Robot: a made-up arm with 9 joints.
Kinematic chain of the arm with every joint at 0, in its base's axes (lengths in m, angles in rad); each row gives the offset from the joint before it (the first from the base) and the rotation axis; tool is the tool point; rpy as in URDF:
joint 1: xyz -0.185 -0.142 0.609 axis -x
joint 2: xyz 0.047 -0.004 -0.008 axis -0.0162 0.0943 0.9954
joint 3: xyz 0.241 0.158 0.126 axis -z
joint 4: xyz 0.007 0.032 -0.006 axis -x
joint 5: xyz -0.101 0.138 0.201 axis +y
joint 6: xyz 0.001 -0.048 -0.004 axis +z
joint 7: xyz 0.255 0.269 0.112 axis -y
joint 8: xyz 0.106 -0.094 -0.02 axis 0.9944 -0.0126 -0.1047
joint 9: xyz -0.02 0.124 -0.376 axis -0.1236 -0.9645 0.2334
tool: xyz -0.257 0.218 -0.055 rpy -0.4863 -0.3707 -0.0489
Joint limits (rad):
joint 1: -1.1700..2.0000
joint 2: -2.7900..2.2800
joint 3: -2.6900..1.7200
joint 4: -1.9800..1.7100
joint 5: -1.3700..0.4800
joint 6: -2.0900..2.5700
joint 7: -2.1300..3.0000
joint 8: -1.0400..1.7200
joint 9: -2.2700..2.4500
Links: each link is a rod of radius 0.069 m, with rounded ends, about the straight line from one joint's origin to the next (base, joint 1, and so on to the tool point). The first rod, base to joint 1, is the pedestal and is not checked.
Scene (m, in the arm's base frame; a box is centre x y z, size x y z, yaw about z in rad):
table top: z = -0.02
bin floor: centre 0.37 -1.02 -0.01 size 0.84 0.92 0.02 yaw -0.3
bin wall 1: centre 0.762 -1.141 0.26 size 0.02 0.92 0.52 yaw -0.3
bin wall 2: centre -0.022 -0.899 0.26 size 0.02 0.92 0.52 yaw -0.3
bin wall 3: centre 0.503 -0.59 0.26 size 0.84 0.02 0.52 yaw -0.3
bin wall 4: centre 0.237 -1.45 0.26 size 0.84 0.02 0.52 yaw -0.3
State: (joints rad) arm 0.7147 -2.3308 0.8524 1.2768 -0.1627 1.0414 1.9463 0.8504 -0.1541
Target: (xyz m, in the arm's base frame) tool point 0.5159 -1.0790 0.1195
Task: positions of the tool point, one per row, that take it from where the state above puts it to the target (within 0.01 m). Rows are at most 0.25 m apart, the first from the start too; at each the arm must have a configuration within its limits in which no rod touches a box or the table.
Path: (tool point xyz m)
1: 0.4381 -1.0481 0.5781
2: 0.4781 -1.0912 0.3478
3: 0.5158 -1.0790 0.1195

